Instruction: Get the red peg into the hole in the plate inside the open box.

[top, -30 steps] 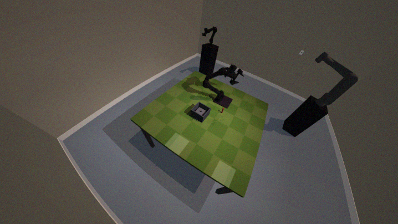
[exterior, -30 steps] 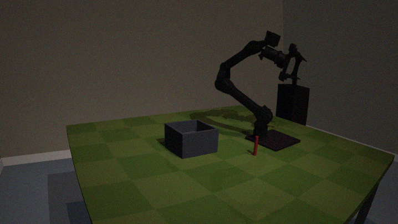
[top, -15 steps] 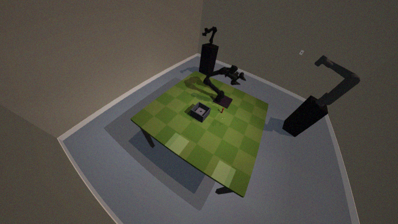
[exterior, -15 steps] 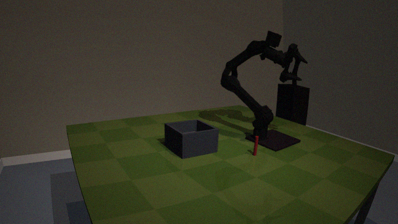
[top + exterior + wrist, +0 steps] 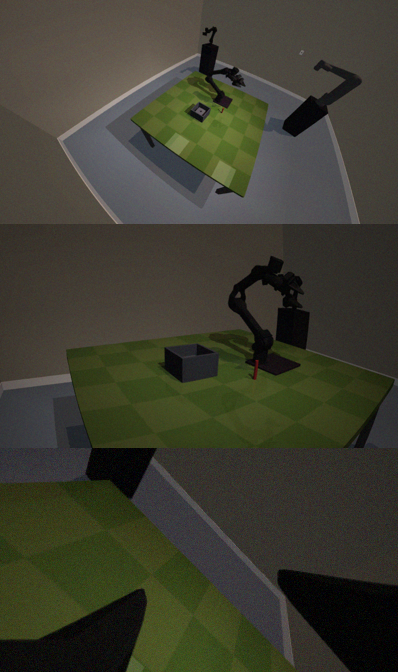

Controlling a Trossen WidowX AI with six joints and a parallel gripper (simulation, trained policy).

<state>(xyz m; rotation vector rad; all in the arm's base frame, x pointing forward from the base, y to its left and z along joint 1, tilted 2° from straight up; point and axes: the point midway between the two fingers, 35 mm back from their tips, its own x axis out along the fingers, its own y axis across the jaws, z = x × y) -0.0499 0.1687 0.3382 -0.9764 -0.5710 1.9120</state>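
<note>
My gripper tip is 290 mm above the red peg, 190 mm short of it and 60 mm to the left of it. The rest, counted from my gripper tip: grey box (400 mm ahead, 300 mm below, 220 mm to the right); plate (400 mm ahead, 290 mm below, 220 mm to the right).
</note>
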